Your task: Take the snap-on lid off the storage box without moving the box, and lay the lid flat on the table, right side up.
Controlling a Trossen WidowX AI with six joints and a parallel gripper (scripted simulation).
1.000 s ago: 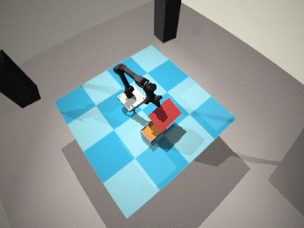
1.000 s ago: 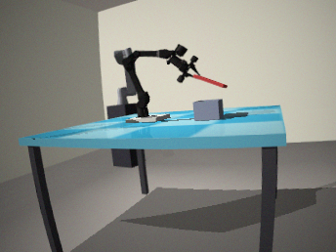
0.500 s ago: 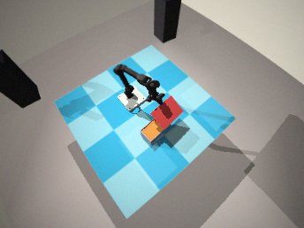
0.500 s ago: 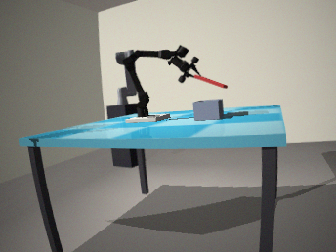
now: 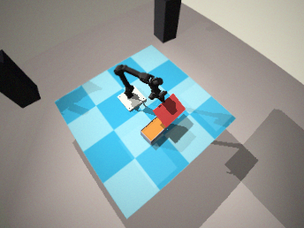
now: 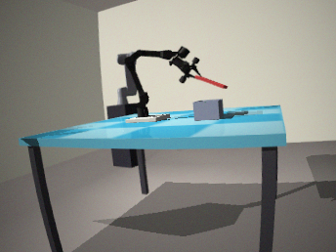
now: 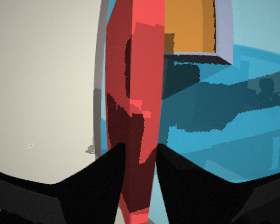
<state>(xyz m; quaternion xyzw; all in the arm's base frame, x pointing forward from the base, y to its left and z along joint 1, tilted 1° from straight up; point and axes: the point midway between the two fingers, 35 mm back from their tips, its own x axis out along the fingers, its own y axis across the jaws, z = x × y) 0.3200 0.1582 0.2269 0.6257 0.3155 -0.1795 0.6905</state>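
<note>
Now: the red lid 7 cm ahead of my gripper tip, 3 cm below it and 1 cm to the left of it. Also, from my gripper tip: grey storage box (18 cm below, 16 cm to the right, 10 cm ahead).
</note>
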